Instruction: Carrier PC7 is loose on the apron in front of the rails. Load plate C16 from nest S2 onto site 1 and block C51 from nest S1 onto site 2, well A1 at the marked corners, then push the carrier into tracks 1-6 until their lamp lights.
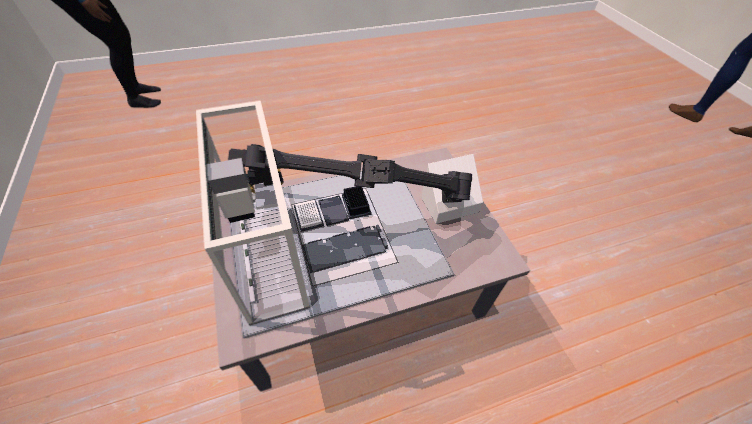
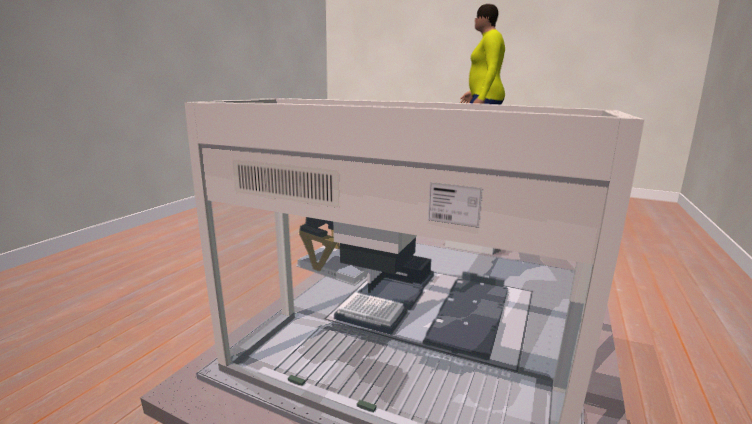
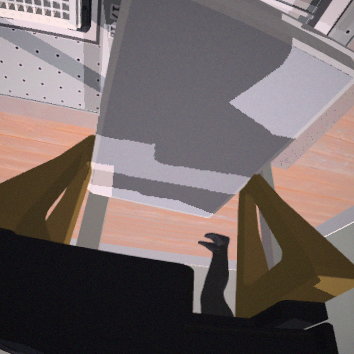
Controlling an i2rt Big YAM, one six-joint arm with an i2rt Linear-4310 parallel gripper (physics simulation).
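Frame: origin at the arm's base, x ahead, y left, z up, level; centimetres.
Where they show: gripper, fingertip midpoint: (image 1: 266, 190) (image 2: 328, 261) (image 3: 172, 158).
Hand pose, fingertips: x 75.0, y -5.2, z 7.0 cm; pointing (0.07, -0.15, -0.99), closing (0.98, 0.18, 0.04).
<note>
Each offset is from my fingertips to the top centre of the thing.
My gripper (image 3: 172, 158) (image 2: 318, 252) (image 1: 251, 187) reaches into the back left of the white-framed enclosure (image 1: 230, 108) (image 2: 410, 136). Its yellow fingers stand wide and are shut on a large grey block (image 3: 193, 88) (image 1: 225, 177) (image 2: 373, 237), held above the deck. The dark grey carrier {dx -27.1, dy +19.8, dz -15.9 cm} (image 1: 344, 247) (image 2: 468, 319) lies flat on the apron in front of the rails (image 1: 272, 258) (image 2: 394, 379). A white well plate {dx -14.3, dy +0.6, dz -16.3 cm} (image 1: 308, 213) (image 2: 370, 308) (image 3: 42, 7) sits in the nest nearest the rails. A dark plate (image 1: 333, 209) (image 2: 397, 289) and a black one {dx -35.6, dy -2.3, dz -13.5 cm} (image 1: 357, 200) sit in the nests beside it.
The arm's base stands by a white pedestal (image 1: 447, 168) at the table's back right. Two green lamps (image 2: 295, 379) (image 2: 366, 405) sit at the rails' outer edge. People walk on the floor: one at the back left (image 1: 120, 47), one at the right (image 1: 721, 89).
</note>
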